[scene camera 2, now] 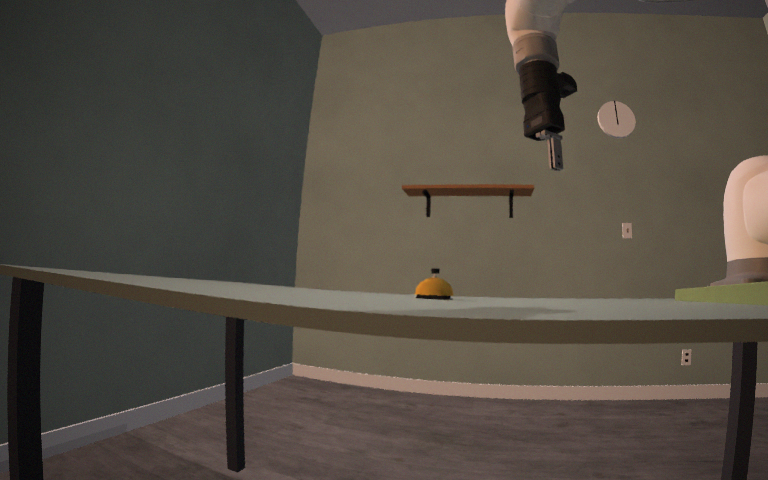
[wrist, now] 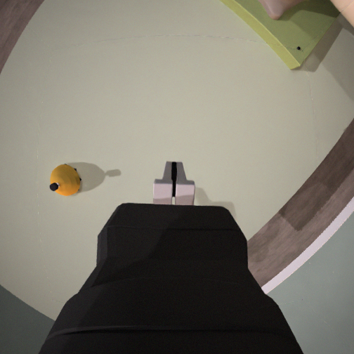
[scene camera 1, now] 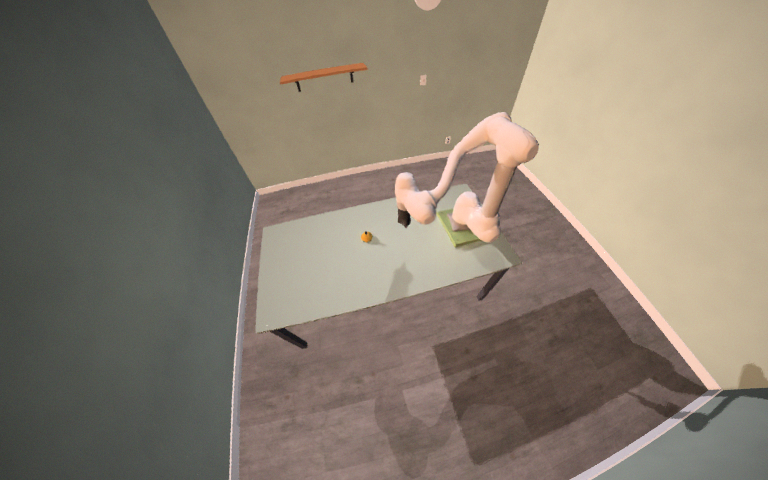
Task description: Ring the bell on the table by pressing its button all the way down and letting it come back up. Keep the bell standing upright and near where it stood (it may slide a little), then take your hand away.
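Where they show: gripper, fingertip midpoint: point(scene camera 2: 556, 169) point(scene camera 1: 406, 226); arm's base, link origin: point(scene camera 1: 460, 221).
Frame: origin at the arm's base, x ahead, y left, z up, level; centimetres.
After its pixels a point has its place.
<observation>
An orange dome-shaped bell point(scene camera 1: 366, 237) @[x 73.3, y 7.5, z 1.1 cm] point(scene camera 2: 433, 287) @[x 72.2, y 8.6, z -0.2 cm] point(wrist: 66, 180) stands upright on the pale green table point(scene camera 1: 305, 271) @[x 117.8, y 29.4, z -2.6 cm] point(scene camera 2: 271, 293) @[x 88.4, y 39.6, z -2.7 cm] point(wrist: 150, 100). Its black button point(scene camera 2: 434, 270) @[x 73.1, y 5.8, z 3.5 cm] point(wrist: 54, 187) sticks up on top, with a gap to the dome in the scene camera 2 view. My gripper point(scene camera 2: 556, 168) @[x 46.1, y 17.2, z 21.2 cm] point(wrist: 173, 172) is shut and empty, its fingertips together and pointing down. It hangs high above the table, to the right of the bell in both scene views, and touches nothing. In the wrist view the bell is to the left of the fingers.
The arm's base stands on a green plate point(scene camera 1: 453, 237) @[x 10.1, y 14.6, z 0.9 cm] point(scene camera 2: 702, 293) @[x 13.9, y -0.1, z -0.9 cm] point(wrist: 285, 50) at the right part of the table. An orange-brown shelf point(scene camera 1: 322, 74) point(scene camera 2: 467, 190) and a round clock point(scene camera 2: 616, 118) are on the wall behind.
</observation>
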